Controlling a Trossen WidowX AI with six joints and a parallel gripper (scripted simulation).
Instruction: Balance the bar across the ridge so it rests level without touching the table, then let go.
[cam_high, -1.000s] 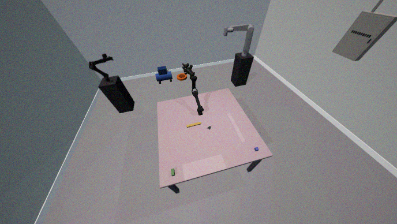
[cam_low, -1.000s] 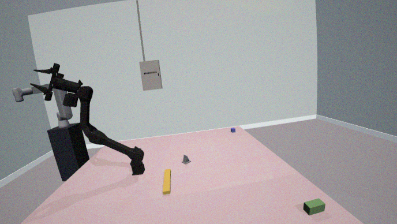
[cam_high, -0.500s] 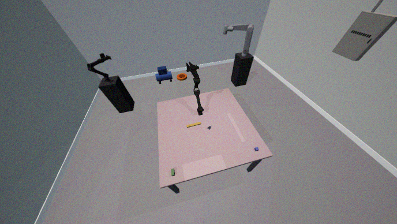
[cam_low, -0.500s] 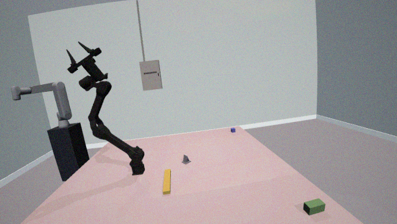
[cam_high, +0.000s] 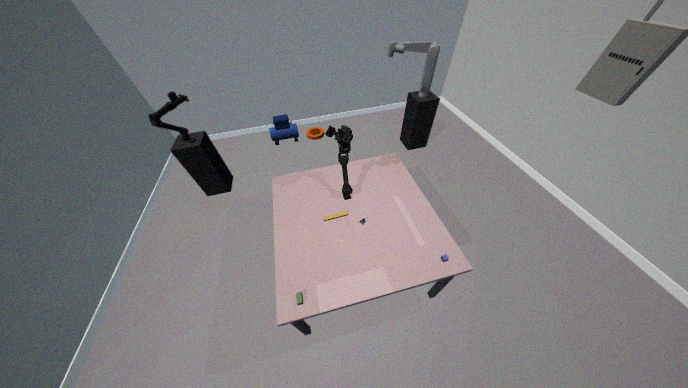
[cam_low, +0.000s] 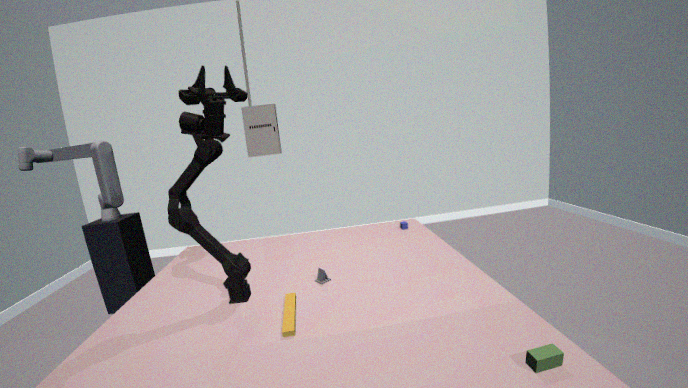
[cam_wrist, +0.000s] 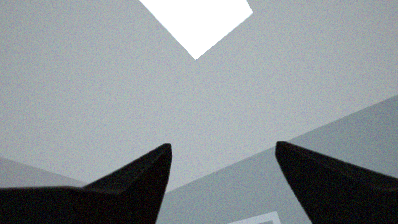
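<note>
My gripper tip is now 730 mm above the yellow bar, 120 mm short of it and 70 mm to the left of it. From my gripper tip the other things lie so: small blue cube (720 mm below, 670 mm ahead, 570 mm to the left); green block (720 mm below, 670 mm ahead, 430 mm to the right).
</note>
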